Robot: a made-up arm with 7 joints. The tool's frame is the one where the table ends. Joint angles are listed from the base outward.
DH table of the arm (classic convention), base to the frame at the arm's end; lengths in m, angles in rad. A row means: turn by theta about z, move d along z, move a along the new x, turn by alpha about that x. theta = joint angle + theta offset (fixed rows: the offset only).
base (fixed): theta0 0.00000; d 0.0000; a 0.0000; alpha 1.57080
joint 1: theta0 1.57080; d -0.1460; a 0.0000; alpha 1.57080
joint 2: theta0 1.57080; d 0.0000; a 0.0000; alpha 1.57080
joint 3: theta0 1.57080; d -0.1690; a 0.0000; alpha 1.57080
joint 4: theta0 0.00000; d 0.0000; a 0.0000; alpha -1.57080
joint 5: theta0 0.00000; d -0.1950; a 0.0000; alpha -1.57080
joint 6: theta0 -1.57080; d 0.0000; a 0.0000; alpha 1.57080
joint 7: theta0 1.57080; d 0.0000; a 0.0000; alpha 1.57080
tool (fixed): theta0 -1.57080; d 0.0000; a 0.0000; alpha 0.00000
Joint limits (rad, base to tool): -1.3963..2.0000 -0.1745..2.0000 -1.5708..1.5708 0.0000..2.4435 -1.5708..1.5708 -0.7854..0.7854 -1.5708..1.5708
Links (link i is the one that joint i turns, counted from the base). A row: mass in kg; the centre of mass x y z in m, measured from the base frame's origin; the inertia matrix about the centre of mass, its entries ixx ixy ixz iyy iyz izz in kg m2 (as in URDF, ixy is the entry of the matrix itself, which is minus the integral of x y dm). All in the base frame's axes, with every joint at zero. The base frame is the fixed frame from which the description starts. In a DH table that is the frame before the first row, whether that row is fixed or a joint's. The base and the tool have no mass.
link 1: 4.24; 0.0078 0.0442 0.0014; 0.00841 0 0 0.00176 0 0.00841
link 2: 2.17; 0.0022 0.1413 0.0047; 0.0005 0 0 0.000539 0 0.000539
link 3: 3.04; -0.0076 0.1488 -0.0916; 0.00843 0 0 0.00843 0 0.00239
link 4: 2; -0.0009 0.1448 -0.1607; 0.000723 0 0 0.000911 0 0.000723
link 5: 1.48; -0.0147 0.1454 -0.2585; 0.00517 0 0 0.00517 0 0.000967
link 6: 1.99; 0.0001 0.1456 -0.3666; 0.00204 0 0 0.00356 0 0.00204
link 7: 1.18; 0.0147 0.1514 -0.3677; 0.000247 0 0 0.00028 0 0.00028
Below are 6 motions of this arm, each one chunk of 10 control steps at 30 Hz.
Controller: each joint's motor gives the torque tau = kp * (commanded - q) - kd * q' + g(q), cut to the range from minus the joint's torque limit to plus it. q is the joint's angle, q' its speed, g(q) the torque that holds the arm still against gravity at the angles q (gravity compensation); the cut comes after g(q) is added. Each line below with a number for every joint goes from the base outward.
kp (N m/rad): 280 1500 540 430 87 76 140
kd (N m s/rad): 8.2 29 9 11 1.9 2.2 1.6
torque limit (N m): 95 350 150 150 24 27 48
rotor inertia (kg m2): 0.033 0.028 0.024 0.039 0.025 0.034 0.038
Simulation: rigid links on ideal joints. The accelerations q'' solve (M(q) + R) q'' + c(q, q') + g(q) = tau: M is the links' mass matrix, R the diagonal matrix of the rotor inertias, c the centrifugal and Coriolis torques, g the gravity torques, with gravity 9.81 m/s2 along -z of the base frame. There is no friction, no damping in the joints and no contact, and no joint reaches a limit. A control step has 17 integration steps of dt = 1/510 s. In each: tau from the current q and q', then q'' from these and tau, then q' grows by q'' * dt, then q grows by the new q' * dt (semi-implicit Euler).
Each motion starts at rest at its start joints. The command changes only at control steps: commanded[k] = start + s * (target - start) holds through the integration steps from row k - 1 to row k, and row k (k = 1, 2, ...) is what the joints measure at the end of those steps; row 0 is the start. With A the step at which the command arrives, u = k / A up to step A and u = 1 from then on. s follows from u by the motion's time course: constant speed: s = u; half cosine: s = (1 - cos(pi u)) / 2; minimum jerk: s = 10 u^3 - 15 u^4 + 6 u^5; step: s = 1 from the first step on.
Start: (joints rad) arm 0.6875 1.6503 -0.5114 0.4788 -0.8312 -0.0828 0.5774
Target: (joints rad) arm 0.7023 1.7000 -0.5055 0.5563 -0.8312 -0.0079 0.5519
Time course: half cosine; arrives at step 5
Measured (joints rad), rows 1 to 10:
1: 0.6878 1.6540 -0.5111 0.4844 -0.8314 -0.0787 0.5750
2: 0.6901 1.6651 -0.5096 0.5007 -0.8316 -0.0650 0.5680
3: 0.6950 1.6808 -0.5069 0.5232 -0.8316 -0.0433 0.5593
4: 0.7004 1.6946 -0.5046 0.5433 -0.8313 -0.0217 0.5529
5: 0.7036 1.7008 -0.5038 0.5537 -0.8310 -0.0090 0.5510
6: 0.7037 1.7008 -0.5046 0.5559 -0.8310 -0.0063 0.5518
7: 0.7024 1.6999 -0.5056 0.5564 -0.8312 -0.0073 0.5521
8: 0.7020 1.6997 -0.5057 0.5566 -0.8313 -0.0080 0.5519
9: 0.7021 1.6999 -0.5055 0.5565 -0.8312 -0.0081 0.5519
10: 0.7023 1.7001 -0.5055 0.5563 -0.8312 -0.0079 0.5519

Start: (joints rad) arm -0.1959 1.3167 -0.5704 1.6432 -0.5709 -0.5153 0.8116
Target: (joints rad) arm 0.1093 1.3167 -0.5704 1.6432 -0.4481 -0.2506 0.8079
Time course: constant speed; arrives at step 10
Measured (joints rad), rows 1 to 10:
1: -0.1815 1.3160 -0.5739 1.6426 -0.5619 -0.5003 0.8114
2: -0.1539 1.3159 -0.5731 1.6427 -0.5486 -0.4738 0.8110
3: -0.1194 1.3164 -0.5703 1.6430 -0.5359 -0.4456 0.8104
4: -0.0847 1.3168 -0.5685 1.6433 -0.5236 -0.4184 0.8100
5: -0.0530 1.3169 -0.5684 1.6434 -0.5113 -0.3919 0.8096
6: -0.0233 1.3167 -0.5691 1.6434 -0.4990 -0.3656 0.8093
7: 0.0061 1.3166 -0.5696 1.6433 -0.4868 -0.3392 0.8090
8: 0.0362 1.3166 -0.5697 1.6433 -0.4745 -0.3128 0.8086
9: 0.0668 1.3166 -0.5696 1.6433 -0.4622 -0.2863 0.8082
10: 0.0976 1.3167 -0.5694 1.6433 -0.4499 -0.2598 0.8078

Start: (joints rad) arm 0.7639 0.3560 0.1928 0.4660 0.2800 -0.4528 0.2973
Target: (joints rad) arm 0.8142 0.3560 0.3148 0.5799 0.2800 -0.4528 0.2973
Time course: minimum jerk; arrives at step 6
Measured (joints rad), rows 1 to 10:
1: 0.7636 0.3558 0.1966 0.4685 0.2800 -0.4527 0.2973
2: 0.7634 0.3553 0.2161 0.4819 0.2800 -0.4523 0.2973
3: 0.7681 0.3554 0.2503 0.5085 0.2803 -0.4520 0.2972
4: 0.7825 0.3563 0.2862 0.5414 0.2806 -0.4522 0.2971
5: 0.8046 0.3574 0.3092 0.5687 0.2807 -0.4529 0.2972
6: 0.8256 0.3579 0.3149 0.5828 0.2804 -0.4536 0.2974
7: 0.8358 0.3571 0.3145 0.5869 0.2800 -0.4537 0.2975
8: 0.8336 0.3564 0.3143 0.5859 0.2799 -0.4534 0.2975
9: 0.8242 0.3561 0.3146 0.5827 0.2800 -0.4531 0.2973
10: 0.8142 0.3559 0.3149 0.5795 0.2800 -0.4528 0.2973

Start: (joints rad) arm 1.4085 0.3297 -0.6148 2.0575 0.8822 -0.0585 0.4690
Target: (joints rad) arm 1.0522 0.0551 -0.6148 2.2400 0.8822 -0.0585 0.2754
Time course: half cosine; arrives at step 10
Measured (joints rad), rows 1 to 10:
1: 1.4040 0.3239 -0.6142 2.0606 0.8820 -0.0584 0.4641
2: 1.3874 0.3061 -0.6138 2.0715 0.8817 -0.0584 0.4490
3: 1.3549 0.2771 -0.6146 2.0903 0.8817 -0.0585 0.4258
4: 1.3083 0.2398 -0.6158 2.1145 0.8820 -0.0585 0.3979
5: 1.2529 0.1980 -0.6168 2.1417 0.8824 -0.0585 0.3673
6: 1.1954 0.1557 -0.6173 2.1696 0.8827 -0.0586 0.3372
7: 1.1421 0.1169 -0.6172 2.1957 0.8829 -0.0587 0.3105
8: 1.0980 0.0856 -0.6168 2.2174 0.8831 -0.0589 0.2899
9: 1.0670 0.0646 -0.6163 2.2324 0.8831 -0.0590 0.2773
10: 1.0518 0.0562 -0.6158 2.2391 0.8830 -0.0591 0.2740

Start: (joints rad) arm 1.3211 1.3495 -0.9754 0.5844 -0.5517 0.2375 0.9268
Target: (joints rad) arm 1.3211 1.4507 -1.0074 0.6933 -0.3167 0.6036 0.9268
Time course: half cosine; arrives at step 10
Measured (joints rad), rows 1 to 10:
1: 1.3207 1.3514 -0.9763 0.5866 -0.5474 0.2426 0.9268
2: 1.3202 1.3577 -0.9785 0.5933 -0.5330 0.2614 0.9268
3: 1.3201 1.3684 -0.9818 0.6039 -0.5083 0.2962 0.9268
4: 1.3205 1.3824 -0.9858 0.6176 -0.4762 0.3440 0.9268
5: 1.3211 1.3981 -0.9904 0.6334 -0.4401 0.3994 0.9268
6: 1.3215 1.4139 -0.9952 0.6498 -0.4034 0.4568 0.9268
7: 1.3219 1.4283 -0.9996 0.6652 -0.3698 0.5106 0.9268
8: 1.3221 1.4400 -1.0033 0.6780 -0.3424 0.5556 0.9268
9: 1.3222 1.4478 -1.0057 0.6869 -0.3241 0.5874 0.9268
10: 1.3222 1.4509 -1.0067 0.6912 -0.3165 0.6028 0.9268

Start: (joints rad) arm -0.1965 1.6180 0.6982 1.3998 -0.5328 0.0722 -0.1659
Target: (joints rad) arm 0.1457 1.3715 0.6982 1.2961 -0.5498 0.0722 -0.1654
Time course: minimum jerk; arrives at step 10
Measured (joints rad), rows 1 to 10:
1: -0.1947 1.6162 0.6981 1.3995 -0.5330 0.0721 -0.1659
2: -0.1833 1.6055 0.6976 1.3968 -0.5339 0.0717 -0.1659
3: -0.1554 1.5813 0.6973 1.3879 -0.5357 0.0712 -0.1658
4: -0.1093 1.5445 0.6979 1.3722 -0.5380 0.0712 -0.1658
5: -0.0498 1.5003 0.6994 1.3520 -0.5406 0.0717 -0.1657
6: 0.0134 1.4553 0.7008 1.3314 -0.5433 0.0725 -0.1656
7: 0.0697 1.4163 0.7011 1.3136 -0.5456 0.0730 -0.1655
8: 0.1108 1.3886 0.7003 1.3011 -0.5474 0.0733 -0.1655
9: 0.1339 1.3745 0.6993 1.2948 -0.5486 0.0733 -0.1654
10: 0.1425 1.3713 0.6987 1.2940 -0.5492 0.0730 -0.1654

